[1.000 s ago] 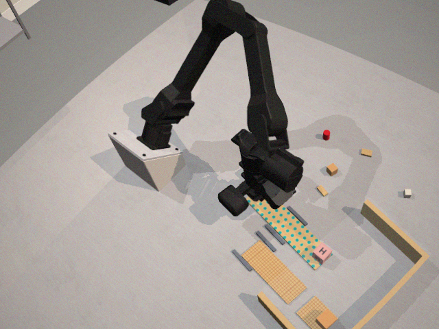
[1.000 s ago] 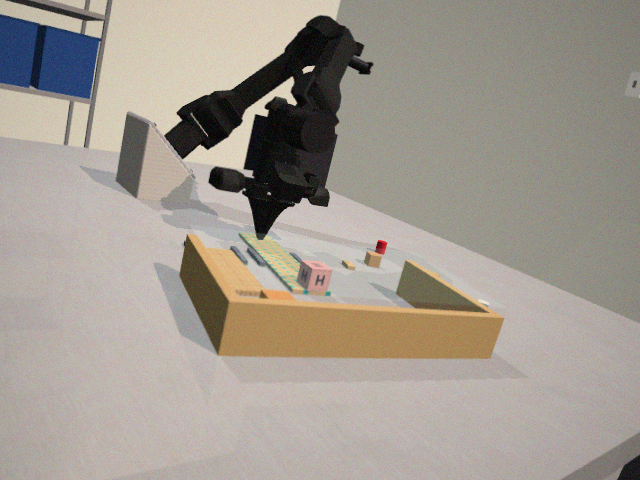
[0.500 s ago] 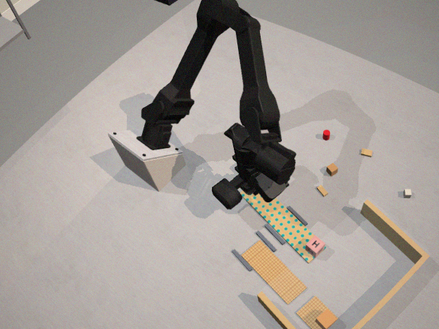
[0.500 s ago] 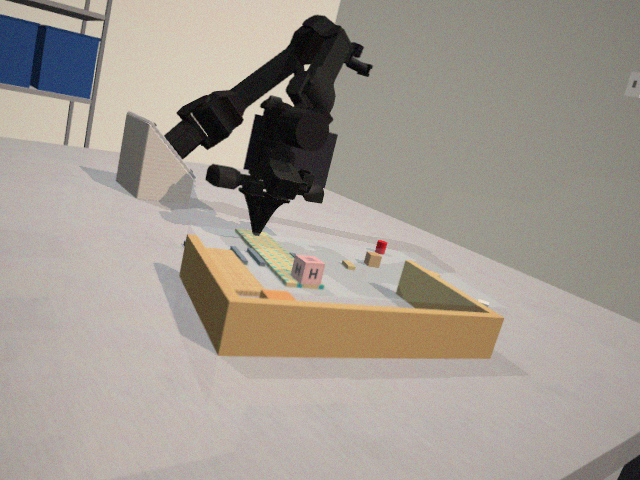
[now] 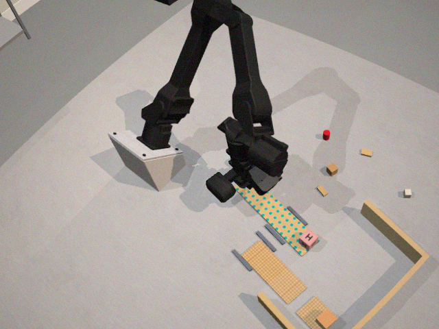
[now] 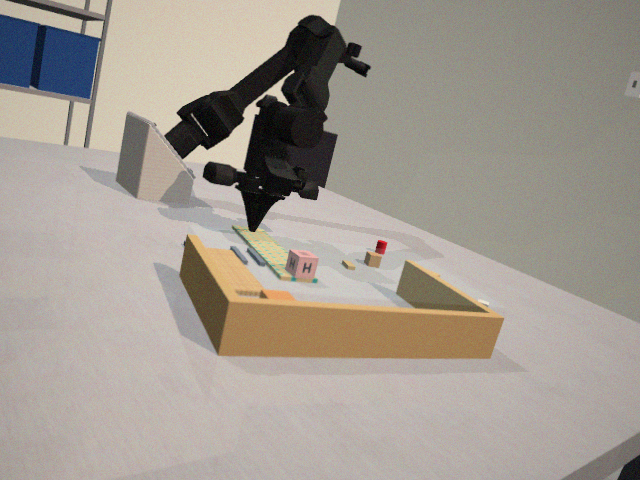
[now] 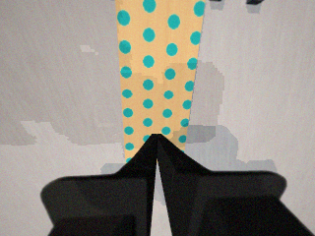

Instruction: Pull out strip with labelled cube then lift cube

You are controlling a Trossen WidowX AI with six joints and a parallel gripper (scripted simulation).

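My gripper tip is 9 cm short of the dotted strip and 2 cm to the left of it. Also, from my gripper tip: white cube 32 cm ahead, 22 cm to the left.
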